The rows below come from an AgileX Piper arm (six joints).
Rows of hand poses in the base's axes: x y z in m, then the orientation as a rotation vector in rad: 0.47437 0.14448 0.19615 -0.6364 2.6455 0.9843; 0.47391 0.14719 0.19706 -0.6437 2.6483 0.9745; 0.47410 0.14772 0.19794 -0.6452 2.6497 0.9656; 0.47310 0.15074 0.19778 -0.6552 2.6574 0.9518; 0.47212 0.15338 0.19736 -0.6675 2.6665 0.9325; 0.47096 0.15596 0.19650 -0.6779 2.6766 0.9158; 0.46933 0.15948 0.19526 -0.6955 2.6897 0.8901; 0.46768 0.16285 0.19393 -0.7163 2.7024 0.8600; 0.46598 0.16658 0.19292 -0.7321 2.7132 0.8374; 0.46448 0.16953 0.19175 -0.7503 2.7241 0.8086; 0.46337 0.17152 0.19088 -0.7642 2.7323 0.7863; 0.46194 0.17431 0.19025 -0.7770 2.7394 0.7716; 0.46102 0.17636 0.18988 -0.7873 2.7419 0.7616; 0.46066 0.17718 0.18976 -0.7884 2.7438 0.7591; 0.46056 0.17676 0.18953 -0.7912 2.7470 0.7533; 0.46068 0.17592 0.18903 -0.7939 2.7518 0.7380
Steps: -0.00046 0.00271 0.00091 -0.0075 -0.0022 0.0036; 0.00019 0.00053 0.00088 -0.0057 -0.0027 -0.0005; -0.00100 0.00302 -0.00016 -0.0122 0.0003 0.0053; -0.00098 0.00264 -0.00042 -0.0161 -0.0008 0.0061; -0.00116 0.00258 -0.00086 -0.0148 0.0013 0.0054; -0.00163 0.00352 -0.00124 -0.0220 0.0002 0.0093; -0.00165 0.00337 -0.00133 -0.0246 -0.0016 0.0108; -0.00170 0.00373 -0.00101 -0.0190 0.0002 0.0084; -0.00150 0.00295 -0.00117 -0.0229 -0.0019 0.0092; -0.00111 0.00199 -0.00087 -0.0176 -0.0014 0.0070; -0.00143 0.00279 -0.00063 -0.0128 0.0009 0.0073; -0.00092 0.00205 -0.00037 -0.0079 -0.0013 0.0059; -0.00036 0.00082 -0.00012 -0.0023 0.0007 0.0005; -0.00010 -0.00042 -0.00023 -0.0049 0.0006 0.0013; 0.00012 -0.00084 -0.00050 -0.0109 -0.0018 0.0002
